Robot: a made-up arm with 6 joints. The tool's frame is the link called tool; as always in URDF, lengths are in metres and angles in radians. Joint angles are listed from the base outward.
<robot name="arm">
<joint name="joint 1" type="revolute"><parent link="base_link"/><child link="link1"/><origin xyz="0.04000 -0.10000 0.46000" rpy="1.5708 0.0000 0.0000"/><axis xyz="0 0 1"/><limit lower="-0.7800" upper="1.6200"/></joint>
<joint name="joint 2" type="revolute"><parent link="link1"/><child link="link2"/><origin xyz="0.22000 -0.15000 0.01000" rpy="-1.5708 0.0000 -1.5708"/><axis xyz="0 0 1"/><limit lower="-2.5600" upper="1.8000"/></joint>
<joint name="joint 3" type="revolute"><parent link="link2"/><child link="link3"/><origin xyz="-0.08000 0.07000 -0.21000" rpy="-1.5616 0.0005 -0.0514"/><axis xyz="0 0 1"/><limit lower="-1.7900" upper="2.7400"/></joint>
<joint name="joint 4" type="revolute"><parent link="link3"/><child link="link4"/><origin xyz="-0.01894 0.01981 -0.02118" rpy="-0.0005 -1.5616 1.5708"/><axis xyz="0 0 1"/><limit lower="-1.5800" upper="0.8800"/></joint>
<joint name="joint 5" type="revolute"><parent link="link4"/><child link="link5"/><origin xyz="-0.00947 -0.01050 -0.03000" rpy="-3.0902 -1.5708 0.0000"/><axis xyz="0 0 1"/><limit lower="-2.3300" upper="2.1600"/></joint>
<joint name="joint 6" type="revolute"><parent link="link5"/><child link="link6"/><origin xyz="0.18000 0.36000 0.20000" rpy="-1.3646 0.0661 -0.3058"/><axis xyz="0 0 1"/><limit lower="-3.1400" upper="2.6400"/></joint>
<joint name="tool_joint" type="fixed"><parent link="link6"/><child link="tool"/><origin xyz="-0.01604 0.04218 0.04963" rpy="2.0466 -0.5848 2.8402"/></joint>
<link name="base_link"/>
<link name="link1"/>
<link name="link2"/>
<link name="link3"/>
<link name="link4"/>
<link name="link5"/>
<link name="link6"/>
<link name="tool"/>
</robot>
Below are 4 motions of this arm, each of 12 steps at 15 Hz.
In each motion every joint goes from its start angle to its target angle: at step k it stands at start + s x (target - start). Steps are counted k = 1, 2, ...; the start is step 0. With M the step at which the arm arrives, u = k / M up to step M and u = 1 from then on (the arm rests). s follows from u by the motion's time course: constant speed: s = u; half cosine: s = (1 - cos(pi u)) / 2; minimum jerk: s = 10 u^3 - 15 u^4 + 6 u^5.
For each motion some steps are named. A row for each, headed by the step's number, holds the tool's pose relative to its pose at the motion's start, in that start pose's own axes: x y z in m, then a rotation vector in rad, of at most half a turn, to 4 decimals.
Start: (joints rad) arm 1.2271 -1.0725 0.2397 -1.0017 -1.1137 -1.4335
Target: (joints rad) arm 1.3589 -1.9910 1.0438 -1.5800 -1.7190 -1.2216
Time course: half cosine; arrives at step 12
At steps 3, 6, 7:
3: -0.0327 0.0109 -0.0425 -0.1440 -0.0772 0.0925
6: -0.1229 -0.0010 -0.1697 -0.4856 -0.1584 0.3520
7: -0.1593 -0.0227 -0.2185 -0.6057 -0.1444 0.4524

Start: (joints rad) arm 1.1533 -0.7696 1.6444 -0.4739 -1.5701 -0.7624
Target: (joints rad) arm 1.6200 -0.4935 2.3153 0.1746 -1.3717 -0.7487
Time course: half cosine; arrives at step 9
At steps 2, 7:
2: 0.0052 -0.0001 0.0095 0.0509 0.1085 -0.0563
7: -0.0016 -0.0199 0.0123 0.2376 0.8036 -0.3748

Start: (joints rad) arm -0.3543 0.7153 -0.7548 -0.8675 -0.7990 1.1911
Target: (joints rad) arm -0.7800 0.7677 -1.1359 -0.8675 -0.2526 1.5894
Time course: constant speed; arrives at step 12
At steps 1, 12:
1: 0.0069 0.0075 0.0248 0.0704 -0.0049 -0.0149
12: 0.0219 0.0182 0.3060 0.8541 0.0042 -0.0291

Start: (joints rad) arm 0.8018 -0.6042 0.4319 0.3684 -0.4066 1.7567
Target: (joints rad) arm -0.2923 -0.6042 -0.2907 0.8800 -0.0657 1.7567
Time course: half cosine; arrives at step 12
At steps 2, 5, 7, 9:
2: 0.0089 0.0007 0.0346 0.0389 -0.0436 -0.0182
5: 0.0316 -0.0227 0.2014 0.2353 -0.2453 -0.1135
7: 0.0241 -0.0820 0.3448 0.4289 -0.4180 -0.2116
9: -0.0040 -0.1641 0.4561 0.6149 -0.5633 -0.3097

